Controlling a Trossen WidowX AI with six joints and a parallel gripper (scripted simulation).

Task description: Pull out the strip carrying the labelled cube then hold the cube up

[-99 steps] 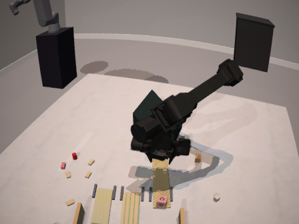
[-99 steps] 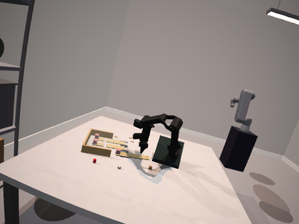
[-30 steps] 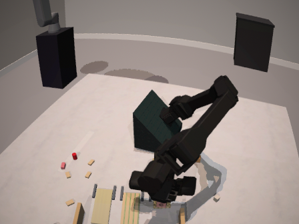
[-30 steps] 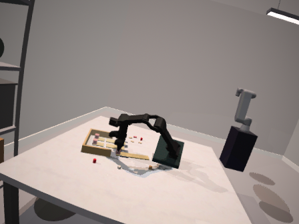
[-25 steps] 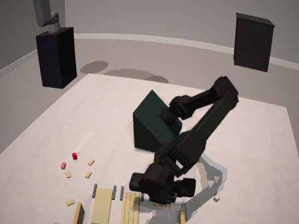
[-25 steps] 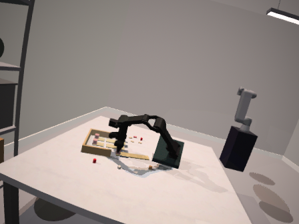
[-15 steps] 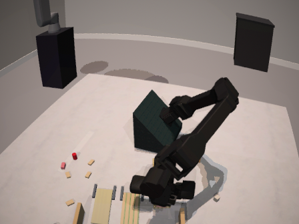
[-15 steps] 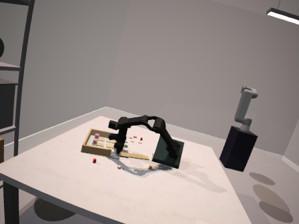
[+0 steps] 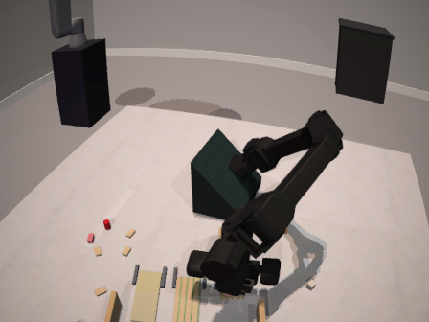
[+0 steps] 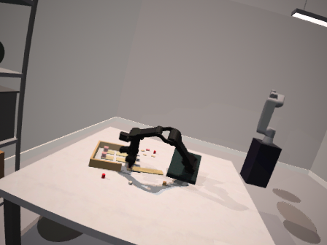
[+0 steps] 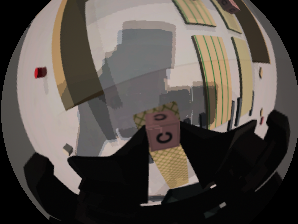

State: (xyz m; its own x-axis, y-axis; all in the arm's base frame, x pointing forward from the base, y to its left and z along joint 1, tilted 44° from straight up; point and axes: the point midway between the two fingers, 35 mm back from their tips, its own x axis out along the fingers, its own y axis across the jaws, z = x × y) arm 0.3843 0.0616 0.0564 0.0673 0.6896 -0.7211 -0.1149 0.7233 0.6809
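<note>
Now: the tan woven strip 10 cm behind my gripper tip, 3 cm to the right of it and 1 cm below it. Round my gripper tip: pink block: 5 cm behind, 40 cm to the right, 1 cm below; tan block: 4 cm behind, 29 cm to the right, 1 cm below.
</note>
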